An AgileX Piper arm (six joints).
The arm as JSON. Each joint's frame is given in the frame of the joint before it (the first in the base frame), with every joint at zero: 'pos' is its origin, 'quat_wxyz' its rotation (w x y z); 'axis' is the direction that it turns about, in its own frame. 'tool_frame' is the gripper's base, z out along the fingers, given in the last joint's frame.
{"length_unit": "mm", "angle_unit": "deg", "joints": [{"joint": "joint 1", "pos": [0.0, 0.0, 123.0], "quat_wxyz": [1.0, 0.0, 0.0, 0.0], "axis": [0.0, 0.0, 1.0]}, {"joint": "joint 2", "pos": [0.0, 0.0, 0.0], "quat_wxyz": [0.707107, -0.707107, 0.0, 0.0], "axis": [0.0, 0.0, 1.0]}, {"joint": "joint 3", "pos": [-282.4, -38.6, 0.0], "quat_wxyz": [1.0, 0.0, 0.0, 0.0], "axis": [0.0, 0.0, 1.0]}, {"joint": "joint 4", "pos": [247.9, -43.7, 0.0], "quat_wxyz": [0.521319, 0.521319, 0.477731, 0.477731], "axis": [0.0, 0.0, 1.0]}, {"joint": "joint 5", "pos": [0.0, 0.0, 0.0], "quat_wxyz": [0.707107, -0.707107, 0.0, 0.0], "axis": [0.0, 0.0, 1.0]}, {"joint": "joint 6", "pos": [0.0, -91.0, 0.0], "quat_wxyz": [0.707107, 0.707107, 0.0, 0.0], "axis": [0.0, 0.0, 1.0]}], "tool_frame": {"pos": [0.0, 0.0, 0.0], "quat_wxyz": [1.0, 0.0, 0.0, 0.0]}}
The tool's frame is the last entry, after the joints.
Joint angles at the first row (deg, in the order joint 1, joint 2, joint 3, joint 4, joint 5, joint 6):
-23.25, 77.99, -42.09, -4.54, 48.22, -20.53
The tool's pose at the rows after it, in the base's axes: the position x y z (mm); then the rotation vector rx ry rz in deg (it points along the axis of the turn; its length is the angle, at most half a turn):
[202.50 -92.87 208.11 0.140 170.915 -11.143]
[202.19 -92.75 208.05 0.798 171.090 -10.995]
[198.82 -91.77 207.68 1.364 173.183 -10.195]
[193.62 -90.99 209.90 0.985 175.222 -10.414]
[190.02 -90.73 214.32 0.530 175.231 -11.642]
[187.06 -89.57 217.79 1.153 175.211 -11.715]
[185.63 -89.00 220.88 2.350 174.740 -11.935]
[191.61 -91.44 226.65 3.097 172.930 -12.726]
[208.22 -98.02 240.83 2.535 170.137 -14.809]
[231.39 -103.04 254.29 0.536 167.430 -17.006]
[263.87 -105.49 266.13 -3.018 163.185 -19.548]
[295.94 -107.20 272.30 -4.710 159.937 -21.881]
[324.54 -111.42 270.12 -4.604 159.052 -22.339]
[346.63 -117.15 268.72 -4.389 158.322 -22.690]
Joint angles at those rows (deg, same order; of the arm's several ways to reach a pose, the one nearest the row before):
-23.26, 77.99, -42.09, -4.54, 48.22, -20.46
-23.25, 77.99, -42.09, -4.54, 48.43, -20.02
-23.25, 77.94, -42.09, -4.74, 50.62, -19.61
-23.25, 77.23, -42.09, -5.64, 53.21, -19.50
-23.25, 76.02, -42.09, -6.49, 54.21, -19.43
-23.25, 75.02, -42.09, -6.49, 55.20, -19.12
-23.25, 74.27, -42.21, -6.49, 55.62, -18.39
-23.26, 74.60, -43.79, -6.43, 55.06, -17.94
-22.96, 76.39, -48.52, -6.95, 55.01, -17.87
-21.72, 79.50, -54.27, -7.81, 54.80, -17.69
-19.53, 83.93, -60.92, -8.88, 52.79, -17.47
-17.54, 88.88, -67.25, -10.62, 51.08, -15.85
-16.65, 94.37, -73.13, -11.25, 50.75, -14.61
-16.48, 98.74, -78.32, -11.44, 50.85, -14.28

